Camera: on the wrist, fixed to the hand. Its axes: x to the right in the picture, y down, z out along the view.
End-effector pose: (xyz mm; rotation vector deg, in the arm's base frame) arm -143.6 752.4 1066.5 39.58 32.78 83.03
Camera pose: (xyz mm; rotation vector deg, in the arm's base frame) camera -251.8 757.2 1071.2 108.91 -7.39 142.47
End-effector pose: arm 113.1 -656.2 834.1 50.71 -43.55 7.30
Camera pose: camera 122.7 -550.2 854.7 28.10 -96.89 87.24
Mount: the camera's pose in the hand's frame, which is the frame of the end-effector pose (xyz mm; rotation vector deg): -0.7 77.9 -75.4 21.97 -22.39 87.99
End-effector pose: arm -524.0 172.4 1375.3 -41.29 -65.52 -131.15
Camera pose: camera -493.3 68.6 1380.8 -72.70 -36.98 -37.11
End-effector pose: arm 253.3 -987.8 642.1 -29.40 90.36 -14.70
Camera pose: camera 166.0 -930.6 612.8 53.40 63.81 38.34
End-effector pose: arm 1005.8 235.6 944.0 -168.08 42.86 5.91
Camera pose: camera 970.6 158.5 1011.7 -75.67 130.95 29.78
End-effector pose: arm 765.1 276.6 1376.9 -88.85 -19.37 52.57
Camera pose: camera 795.9 206.4 1300.2 -60.89 50.59 130.80
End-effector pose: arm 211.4 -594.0 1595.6 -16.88 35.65 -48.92
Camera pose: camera 211.9 -544.2 1499.3 21.29 9.41 32.82
